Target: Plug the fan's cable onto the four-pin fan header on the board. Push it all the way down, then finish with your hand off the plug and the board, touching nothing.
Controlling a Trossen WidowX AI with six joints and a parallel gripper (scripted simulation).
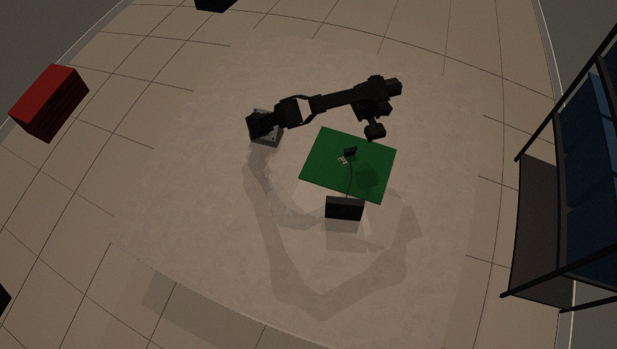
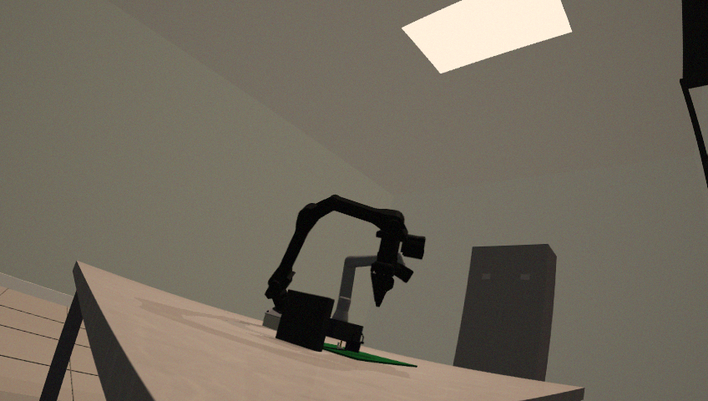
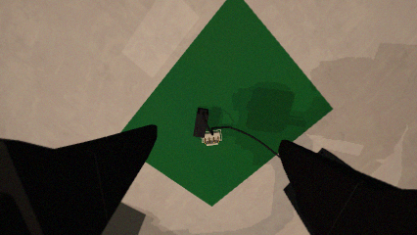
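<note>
My gripper tip is now 13 cm above the black fan cable plug, 4 cm past it and 2 cm to the left of it. Round my gripper tip: black fan (24 cm to the right, 9 cm below, 3 cm ahead); green board (16 cm below, 5 cm to the right, 2 cm behind).
</note>
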